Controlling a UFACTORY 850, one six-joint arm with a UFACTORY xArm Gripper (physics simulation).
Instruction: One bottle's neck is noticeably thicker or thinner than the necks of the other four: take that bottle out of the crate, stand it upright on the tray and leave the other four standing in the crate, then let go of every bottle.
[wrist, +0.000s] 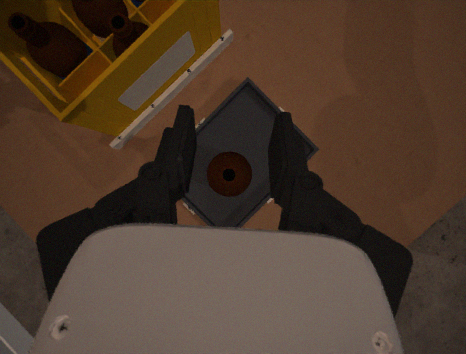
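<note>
A brown bottle (239, 162) stands upright on the dark grey tray (243, 102), seen from straight above as a round shape with a dark mouth. My gripper (233, 128) is open and empty; its fingers are above the tray, one to each side of the bottle in the view, touching nothing. The yellow crate (89, 108) is at the upper left, partly out of view. Three brown bottles show in it: one at the left (57, 50), one near the crate's inner divider (124, 39) and one at the top edge (100, 17). The rest of the crate's contents is cut off.
A pale strip (172, 91) with small dark screws runs along the crate's near side, between crate and tray. The brown table top (370, 150) extends to the right. Grey floor (445, 250) shows beyond its edge at the lower right.
</note>
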